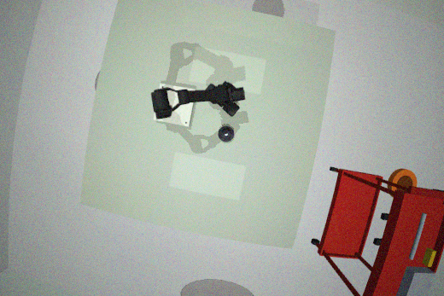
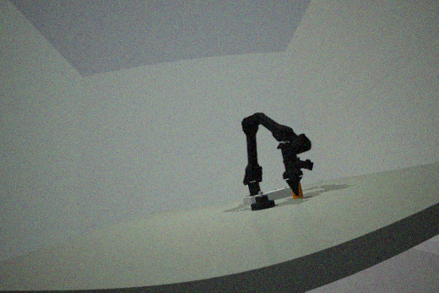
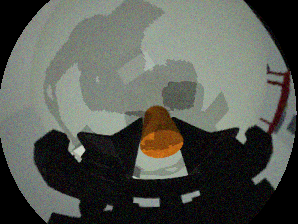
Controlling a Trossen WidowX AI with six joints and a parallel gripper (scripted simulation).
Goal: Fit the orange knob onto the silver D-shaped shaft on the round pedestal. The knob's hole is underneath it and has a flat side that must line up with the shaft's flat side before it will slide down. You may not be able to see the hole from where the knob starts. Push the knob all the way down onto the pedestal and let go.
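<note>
Now: gripper tip 3 cm below the orange knob. Also, from my gripper tip: round pedestal: 4 cm ahead, 17 cm to the right, 2 cm above.
</note>
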